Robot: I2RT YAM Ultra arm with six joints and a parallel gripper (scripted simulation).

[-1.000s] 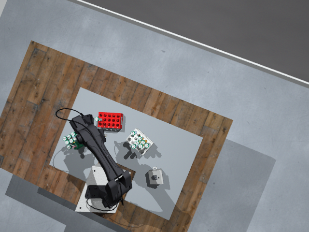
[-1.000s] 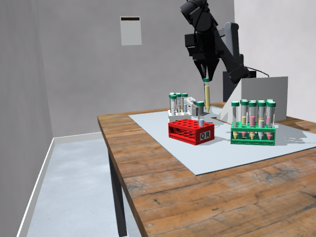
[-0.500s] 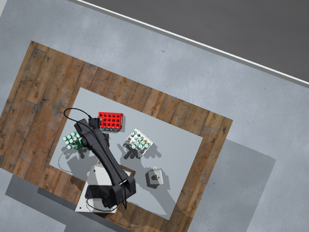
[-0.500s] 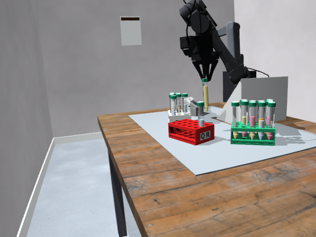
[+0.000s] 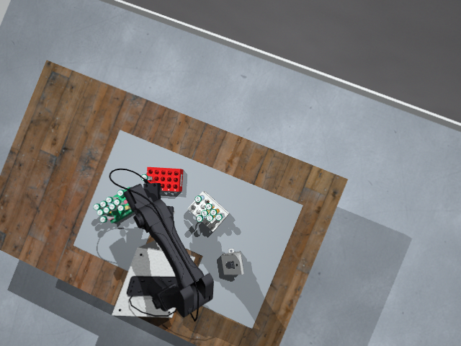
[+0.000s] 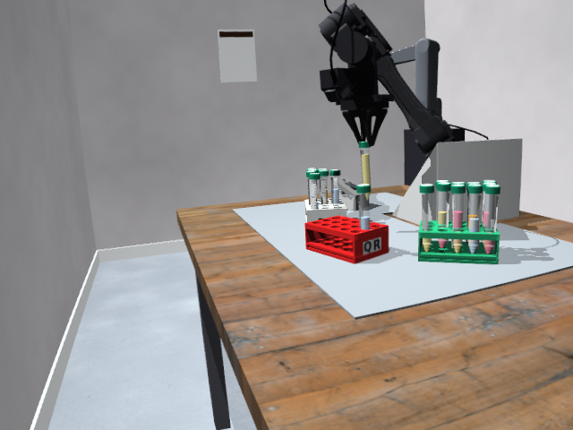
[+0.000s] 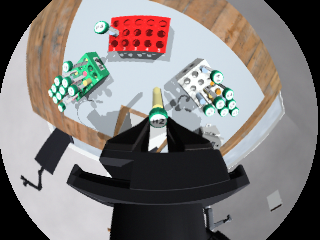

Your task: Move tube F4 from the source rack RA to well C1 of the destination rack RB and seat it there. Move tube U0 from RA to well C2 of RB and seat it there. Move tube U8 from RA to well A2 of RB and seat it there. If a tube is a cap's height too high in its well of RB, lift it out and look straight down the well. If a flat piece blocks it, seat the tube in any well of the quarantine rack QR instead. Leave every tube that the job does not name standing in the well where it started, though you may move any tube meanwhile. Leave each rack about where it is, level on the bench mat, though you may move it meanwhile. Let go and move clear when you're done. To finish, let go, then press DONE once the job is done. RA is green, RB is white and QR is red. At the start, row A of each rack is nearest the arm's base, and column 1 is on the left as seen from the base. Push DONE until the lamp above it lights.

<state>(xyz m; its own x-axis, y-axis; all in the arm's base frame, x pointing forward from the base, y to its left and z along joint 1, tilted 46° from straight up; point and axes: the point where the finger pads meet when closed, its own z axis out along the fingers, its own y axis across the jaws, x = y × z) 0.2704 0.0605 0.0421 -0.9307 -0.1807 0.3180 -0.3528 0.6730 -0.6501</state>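
Now: hand 1 cm short of the tube with yellow filling and 6 cm above it. The rest, counted from my hand: red rack QR (10 cm ahead, 9 cm to the left, 16 cm below); then tube (10 cm ahead, 13 cm to the left, 12 cm below); then white rack RB (4 cm ahead, 11 cm to the right, 16 cm below).
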